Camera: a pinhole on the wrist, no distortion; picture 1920 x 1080 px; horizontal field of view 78.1 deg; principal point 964.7 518.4 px. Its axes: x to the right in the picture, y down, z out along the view. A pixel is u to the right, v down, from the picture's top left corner.
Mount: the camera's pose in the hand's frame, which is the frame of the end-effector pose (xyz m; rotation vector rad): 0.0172 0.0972 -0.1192 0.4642 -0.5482 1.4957
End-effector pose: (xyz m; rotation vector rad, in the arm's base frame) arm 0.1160 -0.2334 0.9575 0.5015 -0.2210 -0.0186
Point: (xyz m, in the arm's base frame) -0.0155 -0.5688 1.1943
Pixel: 1149 604
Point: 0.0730 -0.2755 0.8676
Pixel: 281 985
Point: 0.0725 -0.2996 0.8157
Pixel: outside the picture
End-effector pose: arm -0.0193 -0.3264 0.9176 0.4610 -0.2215 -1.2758
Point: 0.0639 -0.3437 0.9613
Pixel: 1742 239
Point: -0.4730 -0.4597 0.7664
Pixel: 159 469
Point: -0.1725 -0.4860 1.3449
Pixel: 1657 332
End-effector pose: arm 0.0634 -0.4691 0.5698 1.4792 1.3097 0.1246
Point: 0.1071 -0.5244 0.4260
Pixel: 943 313
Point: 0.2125 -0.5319 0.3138
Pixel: 1116 67
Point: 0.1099 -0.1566 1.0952
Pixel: behind the camera
